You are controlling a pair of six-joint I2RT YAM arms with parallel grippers.
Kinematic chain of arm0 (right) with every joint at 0, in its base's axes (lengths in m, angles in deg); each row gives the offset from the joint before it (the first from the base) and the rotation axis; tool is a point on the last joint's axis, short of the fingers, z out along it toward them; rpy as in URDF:
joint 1: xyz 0 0 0.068 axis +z
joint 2: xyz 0.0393 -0.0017 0.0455 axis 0.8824 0.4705 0
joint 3: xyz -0.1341 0.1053 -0.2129 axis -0.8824 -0.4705 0
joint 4: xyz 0.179 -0.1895 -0.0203 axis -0.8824 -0.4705 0
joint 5: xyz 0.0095 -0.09 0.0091 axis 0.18 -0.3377 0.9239
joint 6: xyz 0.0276 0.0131 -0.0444 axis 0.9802 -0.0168 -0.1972
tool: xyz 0 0 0 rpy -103.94 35.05 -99.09
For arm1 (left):
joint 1: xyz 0 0 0.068 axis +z
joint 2: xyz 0.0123 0.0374 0.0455 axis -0.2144 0.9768 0
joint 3: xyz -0.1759 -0.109 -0.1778 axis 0.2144 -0.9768 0
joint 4: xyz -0.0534 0.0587 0.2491 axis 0.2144 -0.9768 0
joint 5: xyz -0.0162 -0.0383 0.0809 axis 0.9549 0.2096 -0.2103
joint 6: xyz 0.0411 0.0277 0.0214 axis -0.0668 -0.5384 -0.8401
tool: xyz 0 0 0 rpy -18.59 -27.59 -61.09
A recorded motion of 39 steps. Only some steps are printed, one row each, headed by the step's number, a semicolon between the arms.
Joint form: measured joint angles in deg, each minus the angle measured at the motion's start. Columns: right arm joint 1, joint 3, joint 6, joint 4, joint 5, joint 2; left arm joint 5, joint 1, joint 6, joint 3, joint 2, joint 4.
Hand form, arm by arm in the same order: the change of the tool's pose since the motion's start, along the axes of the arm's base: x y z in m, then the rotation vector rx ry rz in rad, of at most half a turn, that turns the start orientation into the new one. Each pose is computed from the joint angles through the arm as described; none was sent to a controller.
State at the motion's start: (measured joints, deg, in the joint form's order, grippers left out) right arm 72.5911 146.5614 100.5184 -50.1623 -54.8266 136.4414; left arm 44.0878 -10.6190 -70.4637 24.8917 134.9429 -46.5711
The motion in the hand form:
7: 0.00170 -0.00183 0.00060 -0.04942 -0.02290 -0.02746; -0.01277 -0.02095 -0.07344 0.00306 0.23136 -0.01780
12: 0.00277 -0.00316 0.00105 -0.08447 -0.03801 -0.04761; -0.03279 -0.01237 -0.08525 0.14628 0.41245 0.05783
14: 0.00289 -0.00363 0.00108 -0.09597 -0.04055 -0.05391; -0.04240 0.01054 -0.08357 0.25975 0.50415 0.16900
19: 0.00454 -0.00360 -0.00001 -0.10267 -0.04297 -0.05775; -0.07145 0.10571 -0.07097 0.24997 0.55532 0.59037
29: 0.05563 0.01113 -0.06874 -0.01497 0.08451 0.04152; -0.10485 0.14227 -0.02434 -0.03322 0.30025 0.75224
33: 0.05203 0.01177 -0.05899 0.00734 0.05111 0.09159; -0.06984 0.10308 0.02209 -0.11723 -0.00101 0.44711
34: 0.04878 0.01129 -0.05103 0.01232 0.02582 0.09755; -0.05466 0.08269 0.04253 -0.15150 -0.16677 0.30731
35: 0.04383 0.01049 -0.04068 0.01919 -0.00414 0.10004; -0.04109 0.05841 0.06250 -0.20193 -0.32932 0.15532
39: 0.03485 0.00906 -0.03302 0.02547 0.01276 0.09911; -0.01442 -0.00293 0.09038 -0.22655 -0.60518 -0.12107
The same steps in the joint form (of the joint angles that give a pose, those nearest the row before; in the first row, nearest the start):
7: 0.00 0.00 -0.02 0.77 -3.41 0.00; -0.37 -4.13 3.15 -8.61 7.65 3.72
12: 0.00 0.00 -0.02 1.25 -5.84 0.00; -8.33 -3.52 6.82 -10.56 8.85 -3.21
14: 0.00 0.00 -0.02 1.27 -6.60 0.00; -15.34 0.52 9.79 -10.69 8.85 -8.07
19: 0.00 0.00 -0.02 1.64 -7.06 0.31; -20.15 22.23 12.94 -10.73 6.10 -10.29
29: 0.00 0.00 -2.14 9.64 1.05 14.73; -4.37 35.71 7.50 -10.41 -5.27 -9.90
33: 0.00 0.00 -4.33 9.81 3.15 13.05; 6.27 25.20 1.71 -5.18 -10.62 -6.56
34: 0.00 0.00 -4.59 9.83 3.37 11.63; 10.71 20.22 0.28 -3.54 -12.85 -1.66
35: 0.00 0.00 -4.63 9.68 3.56 9.73; 15.45 14.82 -0.61 -2.27 -14.73 4.20
39: 0.00 0.11 -4.37 6.95 3.98 7.98; 16.41 1.40 -0.46 -1.20 -15.87 19.50

